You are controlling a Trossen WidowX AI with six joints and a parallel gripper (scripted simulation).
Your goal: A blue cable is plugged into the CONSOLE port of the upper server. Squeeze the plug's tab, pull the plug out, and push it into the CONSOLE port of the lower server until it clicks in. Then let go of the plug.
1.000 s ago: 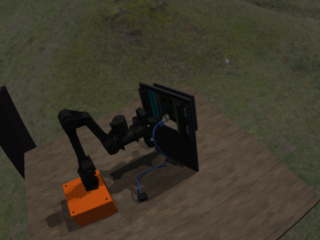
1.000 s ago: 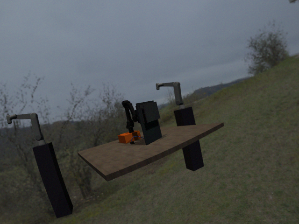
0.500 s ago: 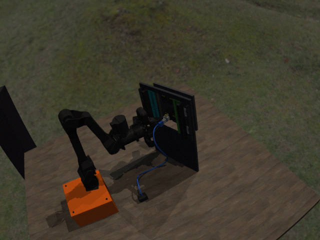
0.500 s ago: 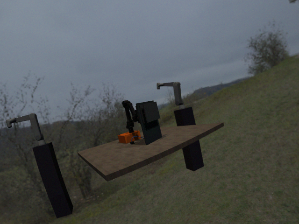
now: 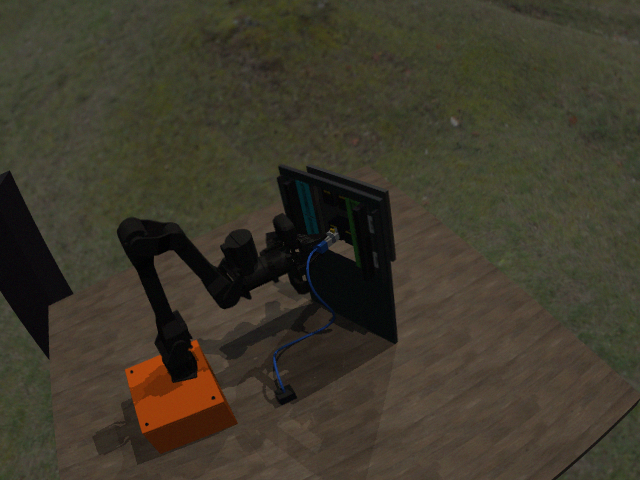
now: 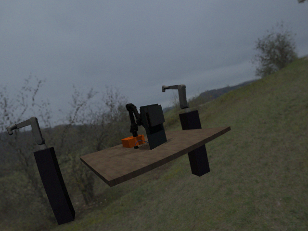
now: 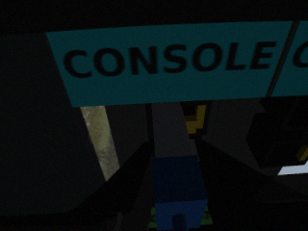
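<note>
My gripper tip is now right at the blue plug. The rest, counted from my gripper tip: black anchor block: 190 mm behind, 200 mm to the right, 240 mm below.
</note>
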